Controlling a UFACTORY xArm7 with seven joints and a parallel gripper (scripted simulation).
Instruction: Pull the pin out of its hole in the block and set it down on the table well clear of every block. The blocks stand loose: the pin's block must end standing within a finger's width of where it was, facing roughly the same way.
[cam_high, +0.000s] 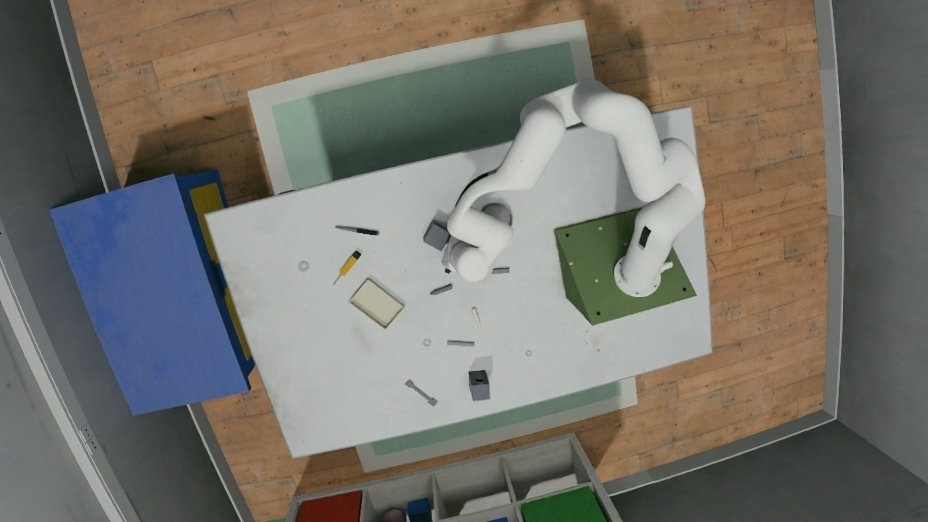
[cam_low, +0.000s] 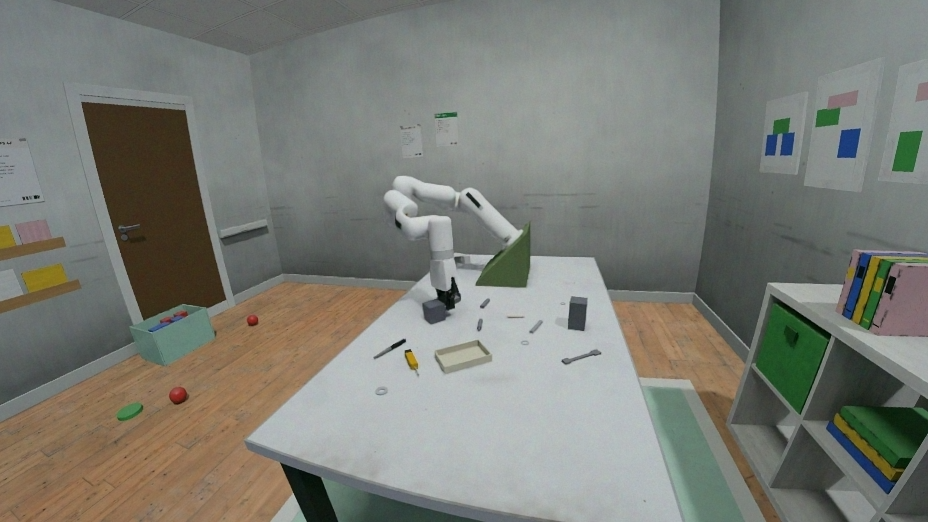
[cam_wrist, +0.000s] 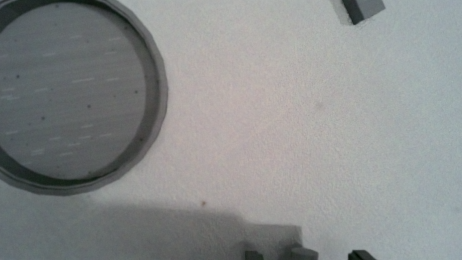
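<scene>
Right now my hand is 1 cm short of the light grey pin, 1 cm to the left of it and 2 cm above it. From my hand the other things lie so: cream peg (24 cm to the left, 4 cm below); grey bar (10 cm behind, 12 cm to the left, 4 cm below); round dish (13 cm behind, 2 cm to the right, 4 cm below).
</scene>
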